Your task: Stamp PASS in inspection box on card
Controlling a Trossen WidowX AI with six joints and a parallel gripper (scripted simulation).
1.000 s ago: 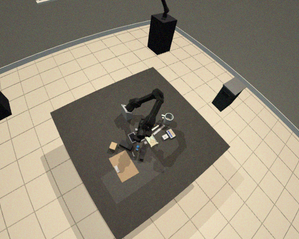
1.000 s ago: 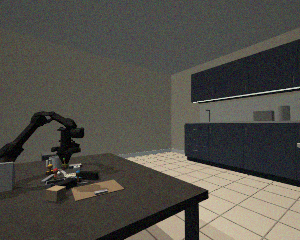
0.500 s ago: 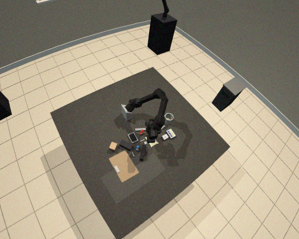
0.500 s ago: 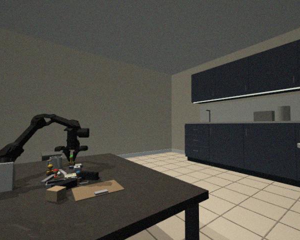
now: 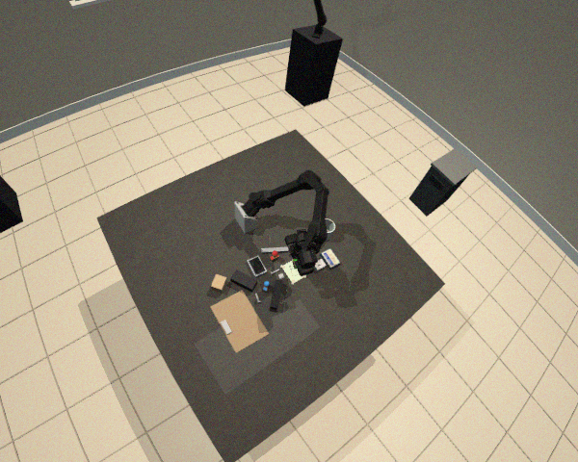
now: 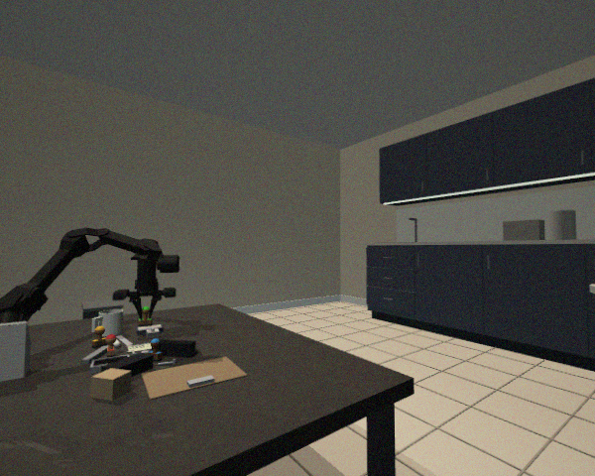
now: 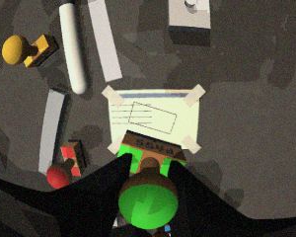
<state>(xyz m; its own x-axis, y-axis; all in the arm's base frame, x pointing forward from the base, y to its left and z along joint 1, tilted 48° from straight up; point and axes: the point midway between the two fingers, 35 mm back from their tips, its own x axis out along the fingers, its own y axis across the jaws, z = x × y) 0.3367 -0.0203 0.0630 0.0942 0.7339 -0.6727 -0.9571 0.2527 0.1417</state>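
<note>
My gripper tip is now 9 cm above the card. The rest, counted from my gripper tip: red-knobbed stamp (10 cm behind, 7 cm below, 4 cm to the right); then green-knobbed stamp (right at my gripper tip); then ruler (12 cm to the left, 9 cm below, 4 cm behind).
</note>
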